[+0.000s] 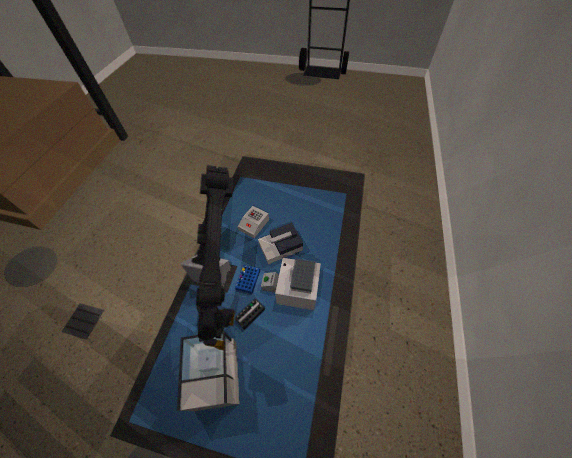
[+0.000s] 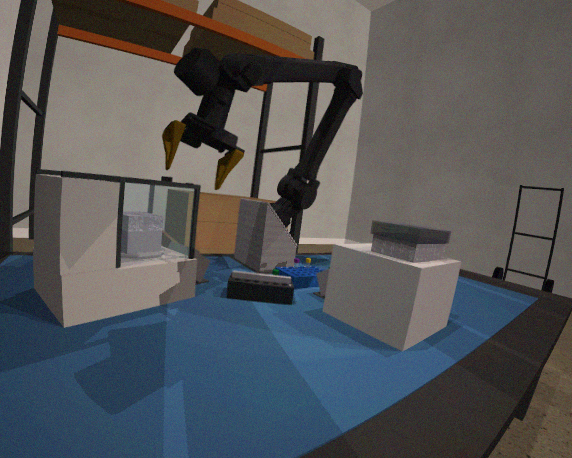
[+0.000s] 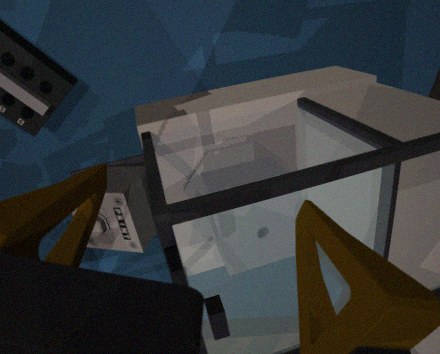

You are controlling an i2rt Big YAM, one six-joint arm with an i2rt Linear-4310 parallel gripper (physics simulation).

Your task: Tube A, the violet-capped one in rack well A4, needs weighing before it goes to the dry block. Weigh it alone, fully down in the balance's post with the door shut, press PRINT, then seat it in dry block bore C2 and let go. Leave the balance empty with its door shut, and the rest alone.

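Places are measured from the arm's base along level axes (x left, y back, z up), in centimetres.
Pixels of known places: gripper, fingertip midpoint: [image 1: 227,337] [image 2: 193,179] [image 3: 205,192]; arm's base at its link origin: [image 2: 269,223].
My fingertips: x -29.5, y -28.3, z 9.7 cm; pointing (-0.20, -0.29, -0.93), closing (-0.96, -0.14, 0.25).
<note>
Ahead of a thing's pixels: the offset from my fingertips to its top centre. "spot": to the spot under its first point.
My gripper [image 1: 226,332] [image 2: 193,178] [image 3: 205,192] is open and empty above the chamber end of the balance @[dx -8.6, dy +6.0, dz +0.2 cm] [image 1: 207,395] [image 2: 90,225] [image 3: 250,105]. Its chamber has glass walls in dark frames; a small dark handle @[spot: dx -3.9, dy +7.8, dz -0.2 cm] [image 2: 166,178] [image 3: 217,316] stands at the top edge. I cannot tell for sure whether the door is shut. A dark round spot [image 3: 263,231] shows inside through the glass; no tube is seen there. The PRINT box @[spot: dx +1.9, dy +12.6, dz -14.9 cm] [image 3: 115,230] sits beside the balance, partly behind a finger. The violet cap @[dx +30.4, dy +11.6, dz -16.6 cm] [image 1: 241,276] [image 2: 296,260] is in the blue rack @[dx +31.6, dy +8.9, dz -19.1 cm] [image 1: 248,280] [image 2: 300,276].
A black block with bores @[dx +15.7, dy +0.7, dz -17.3 cm] [image 1: 250,314] [image 2: 260,292] [image 3: 30,75] has a pale strip and a green cap. A yellow cap @[dx +34.2, dy +11.9, dz -16.6 cm] [image 2: 308,260] is in the rack. A large white box @[dx +34.5, dy -12.2, dz -3.1 cm] [image 1: 300,299] [image 2: 375,280], a green-button box [image 1: 269,281], a dark-topped device @[dx +55.2, dy +0.3, dz -11.9 cm] [image 1: 281,242] and a keypad device @[dx +64.1, dy +19.9, dz -15.1 cm] [image 1: 253,221] stand nearby.
</note>
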